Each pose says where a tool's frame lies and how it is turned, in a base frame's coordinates. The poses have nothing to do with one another.
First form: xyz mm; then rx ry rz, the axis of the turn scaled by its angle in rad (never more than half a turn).
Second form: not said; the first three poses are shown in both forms.
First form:
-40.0, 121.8, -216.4, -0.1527, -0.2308, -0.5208
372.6, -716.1, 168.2, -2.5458, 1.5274, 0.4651
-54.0, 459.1, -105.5, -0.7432, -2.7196, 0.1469
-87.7, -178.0, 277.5, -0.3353, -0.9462, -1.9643
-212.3, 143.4, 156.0, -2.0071, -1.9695, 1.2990
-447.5, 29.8, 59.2, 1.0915, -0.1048, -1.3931
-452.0, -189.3, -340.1, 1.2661, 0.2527, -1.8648
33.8, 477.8, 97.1, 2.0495, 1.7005, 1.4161
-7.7, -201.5, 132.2, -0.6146, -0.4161, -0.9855
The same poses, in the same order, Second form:
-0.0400, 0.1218, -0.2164, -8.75, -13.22, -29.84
0.3726, -0.7161, 0.1682, -145.86, 87.51, 26.65
-0.0540, 0.4591, -0.1055, -42.58, -155.82, 8.42
-0.0877, -0.1780, 0.2775, -19.21, -54.21, -112.55
-0.2123, 0.1434, 0.1560, -115.00, -112.84, 74.43
-0.4475, 0.0298, 0.0592, 62.54, -6.00, -79.82
-0.4520, -0.1893, -0.3401, 72.54, 14.48, -106.85
0.0338, 0.4778, 0.0971, 117.43, 97.43, 81.14
-0.0077, -0.2015, 0.1322, -35.21, -23.84, -56.46

